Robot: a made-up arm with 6 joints.
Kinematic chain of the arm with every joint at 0, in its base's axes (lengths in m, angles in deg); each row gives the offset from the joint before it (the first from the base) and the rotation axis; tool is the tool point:
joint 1: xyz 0 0 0.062 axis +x
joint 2: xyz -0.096 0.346 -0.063 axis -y
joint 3: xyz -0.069 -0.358 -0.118 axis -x
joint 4: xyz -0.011 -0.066 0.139 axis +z
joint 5: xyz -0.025 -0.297 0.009 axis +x
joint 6: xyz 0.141 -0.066 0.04 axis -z
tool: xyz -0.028 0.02 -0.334
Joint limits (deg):
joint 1: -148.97..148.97
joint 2: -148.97..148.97
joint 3: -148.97..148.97
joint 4: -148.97..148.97
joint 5: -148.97..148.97
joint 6: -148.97..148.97
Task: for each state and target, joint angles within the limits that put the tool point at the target. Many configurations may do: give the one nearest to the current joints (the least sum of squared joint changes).
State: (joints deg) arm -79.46 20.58 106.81 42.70 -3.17 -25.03
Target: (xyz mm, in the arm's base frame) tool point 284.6 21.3 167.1
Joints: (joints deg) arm -77.02 6.52 92.31 66.87 -24.86 -28.14
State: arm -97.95 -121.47 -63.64 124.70 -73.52 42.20
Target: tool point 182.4 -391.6 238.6
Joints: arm -101.97 -89.22 -67.54 121.42 -98.45 43.71
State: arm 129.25 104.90 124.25 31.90 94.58 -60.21
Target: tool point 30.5 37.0 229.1
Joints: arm 114.29 77.76 101.86 30.82 105.00 -55.93
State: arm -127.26 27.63 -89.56 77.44 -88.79 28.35
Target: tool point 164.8 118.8 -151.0
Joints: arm -140.55 31.34 -79.34 113.63 -51.06 31.31
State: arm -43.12 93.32 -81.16 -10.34 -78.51 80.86
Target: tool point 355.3 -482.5 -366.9
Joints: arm -40.58 58.45 -77.68 -33.04 -42.05 75.95
